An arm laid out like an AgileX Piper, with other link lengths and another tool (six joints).
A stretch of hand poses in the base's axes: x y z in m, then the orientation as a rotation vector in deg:
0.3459 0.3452 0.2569 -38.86 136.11 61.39
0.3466 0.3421 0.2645 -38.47 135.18 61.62
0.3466 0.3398 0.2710 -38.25 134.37 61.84
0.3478 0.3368 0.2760 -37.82 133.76 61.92
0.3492 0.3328 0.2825 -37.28 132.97 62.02
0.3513 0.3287 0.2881 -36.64 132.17 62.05
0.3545 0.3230 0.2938 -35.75 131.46 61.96
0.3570 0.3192 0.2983 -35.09 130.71 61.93
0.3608 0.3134 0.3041 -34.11 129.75 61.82
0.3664 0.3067 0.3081 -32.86 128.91 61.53
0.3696 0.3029 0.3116 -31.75 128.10 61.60
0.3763 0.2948 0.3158 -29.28 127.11 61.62
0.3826 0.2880 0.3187 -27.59 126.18 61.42
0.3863 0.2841 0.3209 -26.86 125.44 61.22
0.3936 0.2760 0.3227 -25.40 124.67 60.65
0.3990 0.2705 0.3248 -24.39 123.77 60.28
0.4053 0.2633 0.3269 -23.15 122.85 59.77
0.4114 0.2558 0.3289 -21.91 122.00 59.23
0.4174 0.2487 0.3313 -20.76 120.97 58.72
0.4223 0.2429 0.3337 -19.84 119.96 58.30
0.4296 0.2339 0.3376 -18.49 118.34 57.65
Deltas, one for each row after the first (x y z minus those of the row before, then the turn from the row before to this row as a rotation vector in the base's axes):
0.0007 -0.0031 0.0076 0.64 -0.61 -0.32
0.0000 -0.0023 0.0065 0.55 -0.53 -0.18
0.0012 -0.0030 0.0050 0.43 -0.41 -0.35
0.0014 -0.0040 0.0065 0.55 -0.53 -0.44
0.0021 -0.0041 0.0056 0.54 -0.56 -0.54
0.0032 -0.0057 0.0057 0.49 -0.51 -0.74
0.0025 -0.0038 0.0045 0.49 -0.54 -0.57
0.0038 -0.0058 0.0058 0.62 -0.70 -0.85
0.0056 -0.0067 0.0040 0.54 -0.64 -1.09
0.0032 -0.0038 0.0035 0.69 -0.47 -0.86
0.0067 -0.0081 0.0042 1.10 -0.41 -1.86
0.0063 -0.0068 0.0029 0.75 -0.56 -1.39
0.0037 -0.0039 0.0022 0.41 -0.57 -0.70
0.0073 -0.0081 0.0018 0.41 -0.61 -1.36
0.0054 -0.0055 0.0021 0.46 -0.71 -0.99
0.0063 -0.0072 0.0021 0.45 -0.73 -1.21
0.0061 -0.0075 0.0020 0.40 -0.68 -1.22
0.0060 -0.0071 0.0024 0.47 -0.83 -1.17
0.0049 -0.0058 0.0024 0.45 -0.82 -0.98
0.0073 -0.0090 0.0039 0.70 -1.32 -1.48

